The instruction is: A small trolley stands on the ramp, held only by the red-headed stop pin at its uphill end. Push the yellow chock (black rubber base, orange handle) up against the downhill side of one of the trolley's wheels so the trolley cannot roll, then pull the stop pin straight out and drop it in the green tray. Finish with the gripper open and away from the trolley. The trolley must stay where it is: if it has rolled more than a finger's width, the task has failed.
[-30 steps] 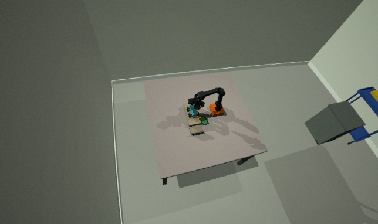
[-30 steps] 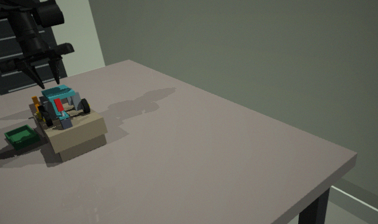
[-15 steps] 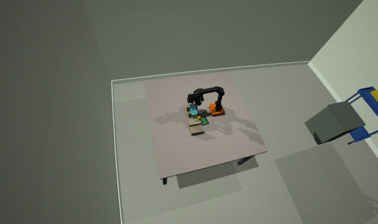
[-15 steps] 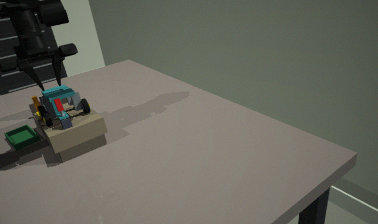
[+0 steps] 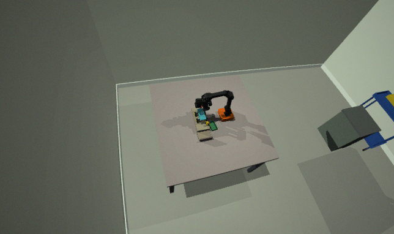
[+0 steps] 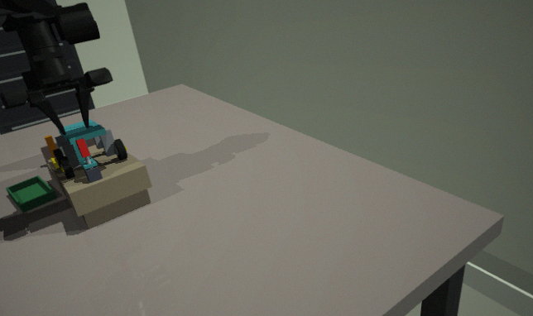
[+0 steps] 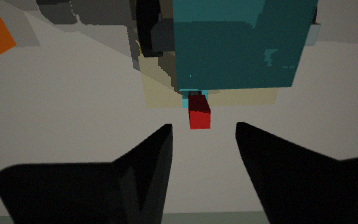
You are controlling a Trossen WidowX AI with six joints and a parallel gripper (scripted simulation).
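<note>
My gripper tip is now 20 mm to the left of the red-headed stop pin and 50 mm above it. The rest, counted from my gripper tip: yellow chock: 20 mm behind, 170 mm to the left, 100 mm below; then teal trolley: 30 mm ahead, 80 mm to the left, 70 mm below.
</note>
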